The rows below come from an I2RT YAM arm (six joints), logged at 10 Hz.
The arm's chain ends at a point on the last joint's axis. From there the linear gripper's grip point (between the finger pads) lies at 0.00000 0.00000 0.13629 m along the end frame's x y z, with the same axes.
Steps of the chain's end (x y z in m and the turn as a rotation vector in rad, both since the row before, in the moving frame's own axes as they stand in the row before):
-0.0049 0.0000 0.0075 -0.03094 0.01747 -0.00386
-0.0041 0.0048 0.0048 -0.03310 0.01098 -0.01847
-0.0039 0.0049 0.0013 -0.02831 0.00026 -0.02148
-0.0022 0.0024 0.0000 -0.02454 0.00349 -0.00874
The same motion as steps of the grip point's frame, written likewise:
-0.0025 0.0042 0.0074 -0.03094 0.01747 -0.00386
-0.0026 0.0093 0.0047 -0.03310 0.01098 -0.01847
-0.0038 0.0088 0.0012 -0.02831 0.00026 -0.02148
-0.0017 0.0057 0.0000 -0.02454 0.00349 -0.00874

